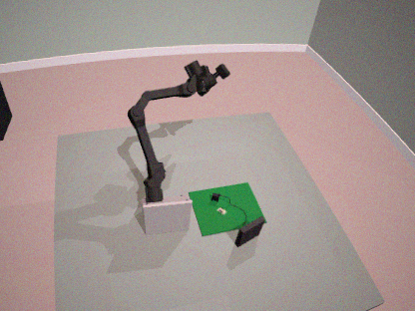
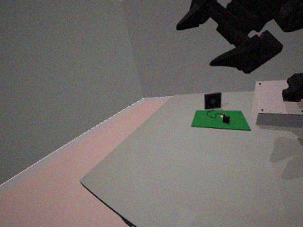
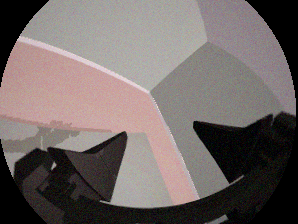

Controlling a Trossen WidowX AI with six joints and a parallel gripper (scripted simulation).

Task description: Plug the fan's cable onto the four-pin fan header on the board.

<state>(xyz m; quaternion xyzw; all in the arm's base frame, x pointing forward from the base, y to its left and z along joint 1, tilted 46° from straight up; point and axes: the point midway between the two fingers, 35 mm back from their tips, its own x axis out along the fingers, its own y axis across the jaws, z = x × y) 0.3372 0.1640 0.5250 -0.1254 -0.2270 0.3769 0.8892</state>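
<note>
My gripper tip is now 440 mm to the left of the fan plug, 370 mm above it and 60 mm past it. Round my gripper tip: green board (480 mm to the right, 400 mm below, 20 mm behind); dark fan (650 mm to the right, 330 mm below, 30 mm ahead); fan header (500 mm to the right, 390 mm below, 50 mm behind).
</note>
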